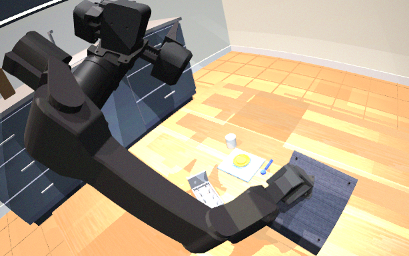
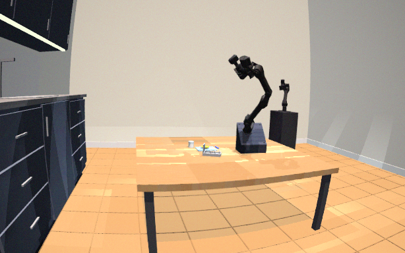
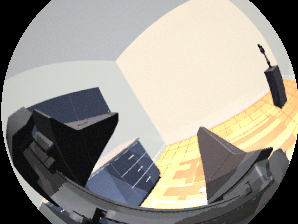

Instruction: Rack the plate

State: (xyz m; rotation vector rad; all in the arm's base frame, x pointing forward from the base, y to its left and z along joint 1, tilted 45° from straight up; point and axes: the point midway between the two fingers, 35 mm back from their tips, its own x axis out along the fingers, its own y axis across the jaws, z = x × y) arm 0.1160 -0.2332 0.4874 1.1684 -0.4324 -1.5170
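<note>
Right now the yellow plate is 630 mm below my gripper tip, 280 mm to the right of it and 60 mm ahead of it. Round my gripper tip: grey dish rack 620 mm below, 90 mm ahead, 70 mm to the right; blue spoon 640 mm below, 280 mm to the right, 40 mm behind; light blue mat 640 mm below, 270 mm to the right, 60 mm ahead.
</note>
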